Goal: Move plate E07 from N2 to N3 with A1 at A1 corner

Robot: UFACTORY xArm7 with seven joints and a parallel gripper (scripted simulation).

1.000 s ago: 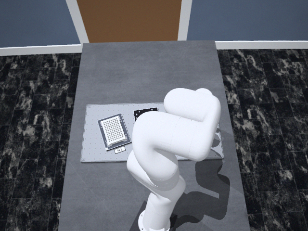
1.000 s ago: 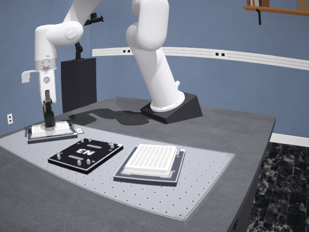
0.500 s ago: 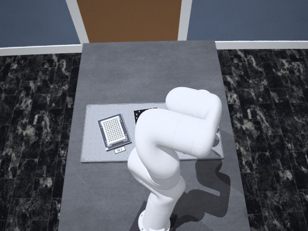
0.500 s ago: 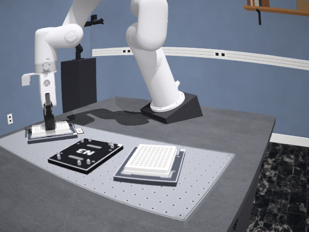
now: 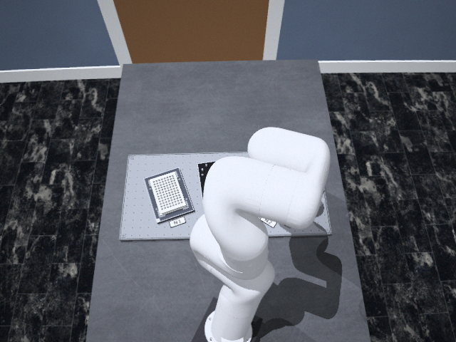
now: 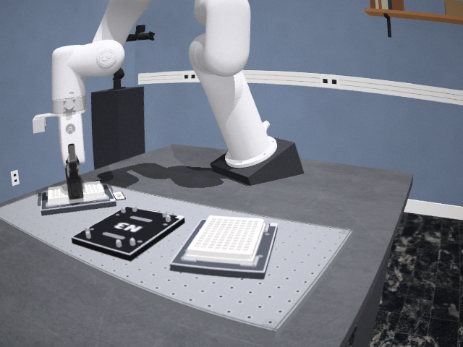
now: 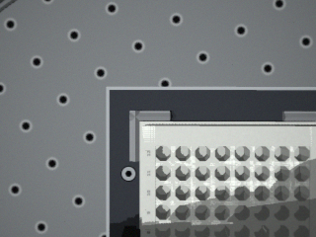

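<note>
The plate E07 lies 1 cm below my hand. The rest, counted from my hand: nest N3 (6 cm ahead, 20 cm to the left, 2 cm below); then nest N2 (2 cm below); then plate E01 (4 cm ahead, 37 cm to the left, 1 cm below).
</note>
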